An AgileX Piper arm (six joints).
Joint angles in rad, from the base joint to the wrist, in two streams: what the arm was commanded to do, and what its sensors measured. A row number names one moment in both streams.
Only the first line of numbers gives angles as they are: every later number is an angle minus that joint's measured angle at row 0.
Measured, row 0:
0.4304, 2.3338, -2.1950, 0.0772, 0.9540, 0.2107
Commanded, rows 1 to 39:
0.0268, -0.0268, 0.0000, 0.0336, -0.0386, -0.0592
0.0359, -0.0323, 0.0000, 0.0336, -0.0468, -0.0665
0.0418, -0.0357, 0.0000, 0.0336, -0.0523, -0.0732
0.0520, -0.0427, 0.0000, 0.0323, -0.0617, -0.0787
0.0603, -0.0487, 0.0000, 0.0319, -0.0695, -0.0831
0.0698, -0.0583, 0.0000, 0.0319, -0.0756, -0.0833
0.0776, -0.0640, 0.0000, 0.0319, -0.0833, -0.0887
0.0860, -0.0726, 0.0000, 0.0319, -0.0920, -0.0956
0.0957, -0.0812, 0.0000, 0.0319, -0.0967, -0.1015
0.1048, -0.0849, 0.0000, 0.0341, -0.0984, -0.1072
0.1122, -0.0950, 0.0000, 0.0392, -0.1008, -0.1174
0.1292, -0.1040, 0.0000, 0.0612, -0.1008, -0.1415
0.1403, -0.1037, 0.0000, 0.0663, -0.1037, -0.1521
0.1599, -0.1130, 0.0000, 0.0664, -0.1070, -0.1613
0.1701, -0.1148, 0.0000, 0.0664, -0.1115, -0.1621
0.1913, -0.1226, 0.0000, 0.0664, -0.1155, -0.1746
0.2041, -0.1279, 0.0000, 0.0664, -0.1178, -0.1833
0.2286, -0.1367, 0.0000, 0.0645, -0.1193, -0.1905
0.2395, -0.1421, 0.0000, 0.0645, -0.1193, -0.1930
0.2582, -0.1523, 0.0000, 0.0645, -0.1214, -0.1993
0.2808, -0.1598, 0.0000, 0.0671, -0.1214, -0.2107
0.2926, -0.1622, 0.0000, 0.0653, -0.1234, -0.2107
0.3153, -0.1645, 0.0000, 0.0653, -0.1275, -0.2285
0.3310, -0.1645, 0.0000, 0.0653, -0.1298, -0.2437
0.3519, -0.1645, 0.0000, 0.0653, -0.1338, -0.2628
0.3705, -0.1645, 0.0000, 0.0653, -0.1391, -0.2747
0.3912, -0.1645, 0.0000, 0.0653, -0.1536, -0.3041
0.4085, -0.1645, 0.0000, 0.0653, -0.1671, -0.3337
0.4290, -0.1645, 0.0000, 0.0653, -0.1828, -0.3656
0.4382, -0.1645, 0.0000, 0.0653, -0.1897, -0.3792
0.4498, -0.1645, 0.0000, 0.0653, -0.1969, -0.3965
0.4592, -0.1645, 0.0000, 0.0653, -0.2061, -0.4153
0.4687, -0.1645, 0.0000, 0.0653, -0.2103, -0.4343
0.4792, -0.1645, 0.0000, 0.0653, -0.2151, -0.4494
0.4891, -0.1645, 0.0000, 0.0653, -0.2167, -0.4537
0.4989, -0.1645, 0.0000, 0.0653, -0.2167, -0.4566
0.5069, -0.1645, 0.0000, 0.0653, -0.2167, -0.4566
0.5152, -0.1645, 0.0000, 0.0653, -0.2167, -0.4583
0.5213, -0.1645, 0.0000, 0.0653, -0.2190, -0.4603
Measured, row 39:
0.4956, -0.1535, 0.0000, 0.0606, -0.1941, -0.4367
